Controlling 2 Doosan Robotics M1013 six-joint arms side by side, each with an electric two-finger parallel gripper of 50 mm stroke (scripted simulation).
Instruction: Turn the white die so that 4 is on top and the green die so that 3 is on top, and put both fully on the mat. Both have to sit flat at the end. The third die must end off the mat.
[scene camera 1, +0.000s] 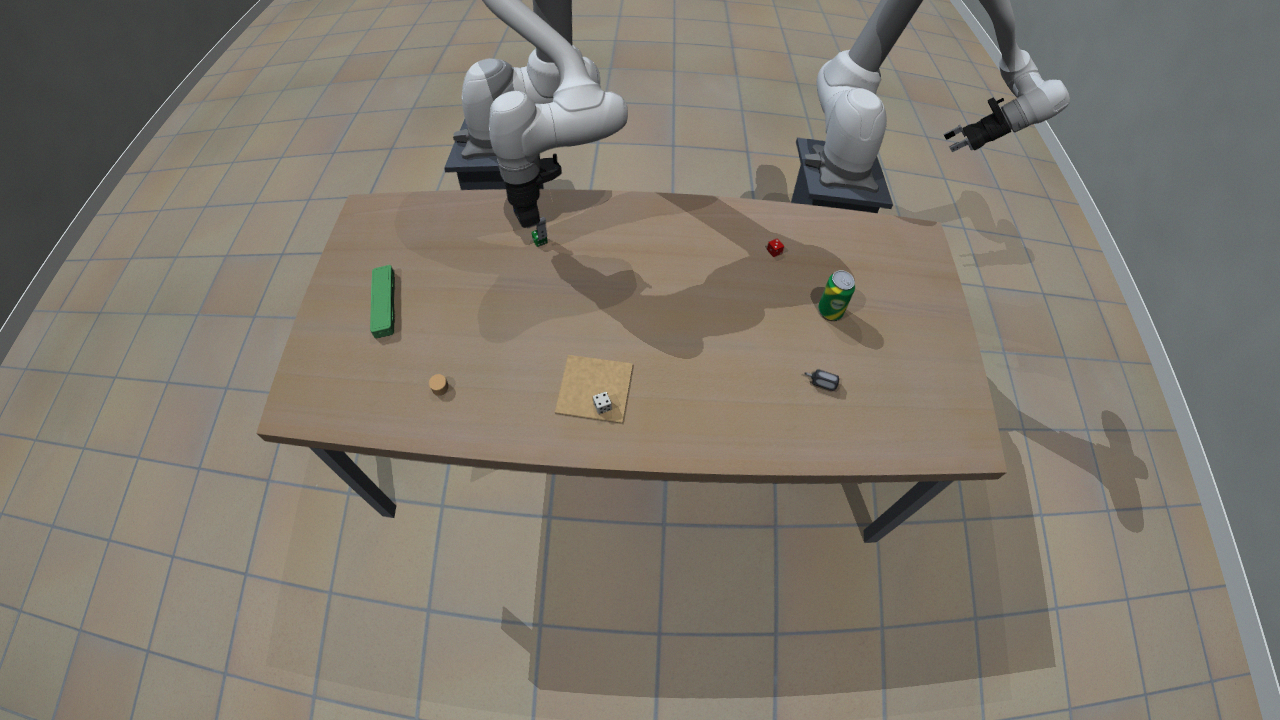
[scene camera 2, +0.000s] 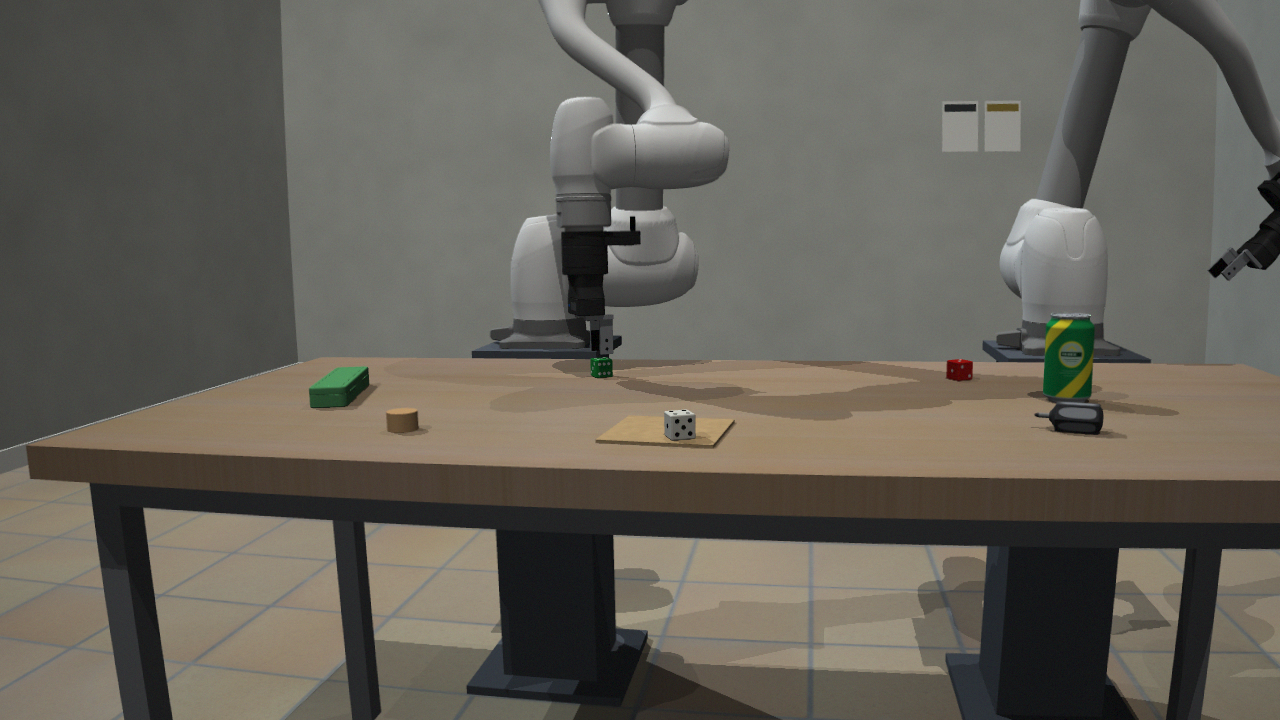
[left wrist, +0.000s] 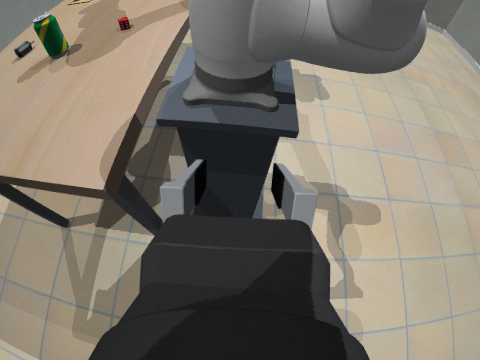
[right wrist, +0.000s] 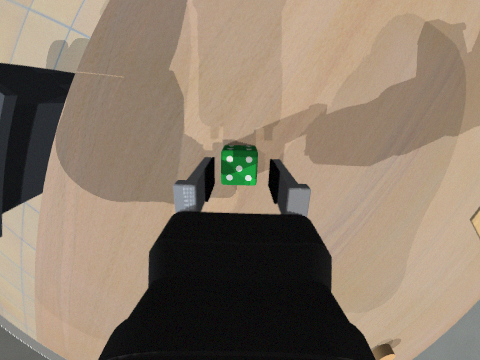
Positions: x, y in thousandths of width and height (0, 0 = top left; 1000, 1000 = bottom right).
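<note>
My left gripper (scene camera 2: 952, 383) is visible to me, and scene camera 1 has it as well (scene camera 1: 740, 199), as does the left wrist view (left wrist: 499, 488). I can see my right gripper (scene camera 2: 470, 490) too; it also appears (scene camera 1: 421, 320), and the right wrist view gives me that gripper again (right wrist: 503, 476). Then there is a tan mat (scene camera 1: 457, 524), and I find the mat in scene camera 2 also (scene camera 2: 497, 598).
</note>
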